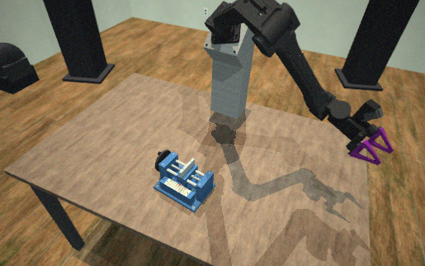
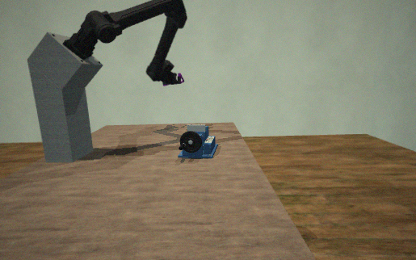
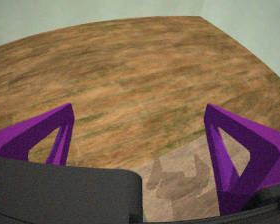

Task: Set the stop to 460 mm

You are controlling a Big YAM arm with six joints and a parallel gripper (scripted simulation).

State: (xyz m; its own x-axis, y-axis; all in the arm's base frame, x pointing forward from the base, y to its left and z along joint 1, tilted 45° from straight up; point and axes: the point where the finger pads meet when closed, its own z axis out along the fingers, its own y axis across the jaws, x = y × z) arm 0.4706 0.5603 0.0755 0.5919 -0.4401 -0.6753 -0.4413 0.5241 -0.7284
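Now: the dark handle 740 mm to the right of my hand, 240 mm below it and 140 mm behind it. Also, from my hand: black handwheel 730 mm to the right, 240 mm below, 130 mm behind; stop fixture 620 mm to the right, 210 mm below, 40 mm behind.
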